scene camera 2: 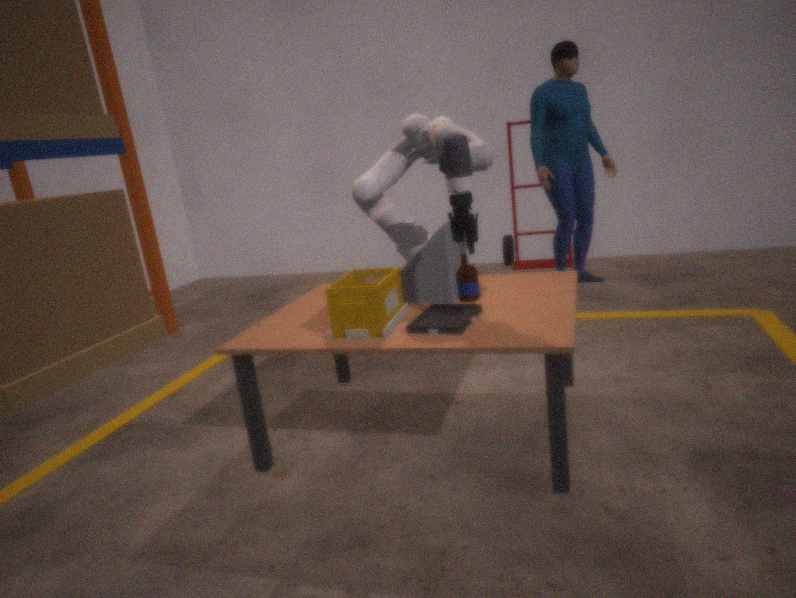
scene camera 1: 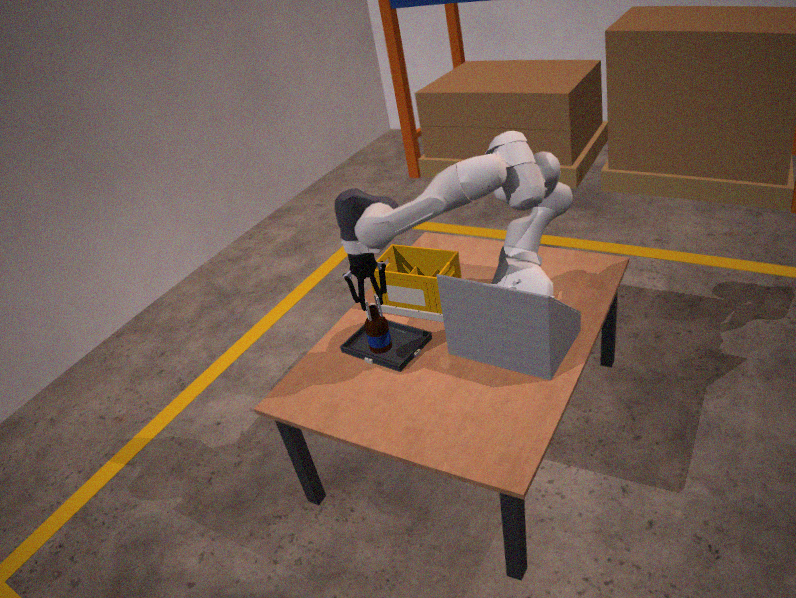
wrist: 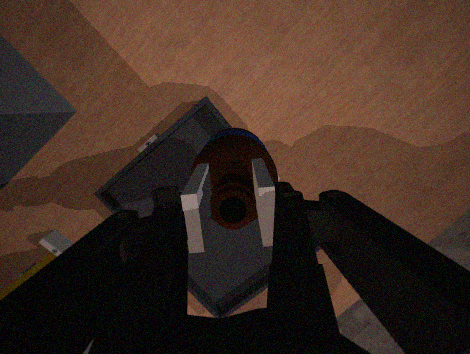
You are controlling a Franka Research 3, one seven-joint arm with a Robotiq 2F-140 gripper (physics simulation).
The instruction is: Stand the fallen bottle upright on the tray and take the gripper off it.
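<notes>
The brown bottle [scene camera 1: 377, 328] [scene camera 2: 468, 286] [wrist: 234, 157] with a blue label is close to upright, its mouth up between the fingers. My gripper [scene camera 1: 373, 310] [scene camera 2: 464, 252] [wrist: 232, 181] points down and is shut on the bottle's neck. The dark tray [scene camera 1: 409, 340] [scene camera 2: 444, 317] [wrist: 150, 172] lies on the table below. In scene camera 2 the bottle's base shows above the tray's far edge, with a gap, so the bottle hangs over the tray. In the wrist view the body hides the base.
A yellow crate [scene camera 1: 411, 280] [scene camera 2: 363, 307] with dividers stands beside the tray. A grey angular block [scene camera 1: 498, 328] [scene camera 2: 429, 273] [wrist: 30, 112] stands on the table [scene camera 1: 411, 411] on the tray's other side. A person [scene camera 2: 566, 128] and a red hand truck [scene camera 2: 510, 160] are behind the table in scene camera 2.
</notes>
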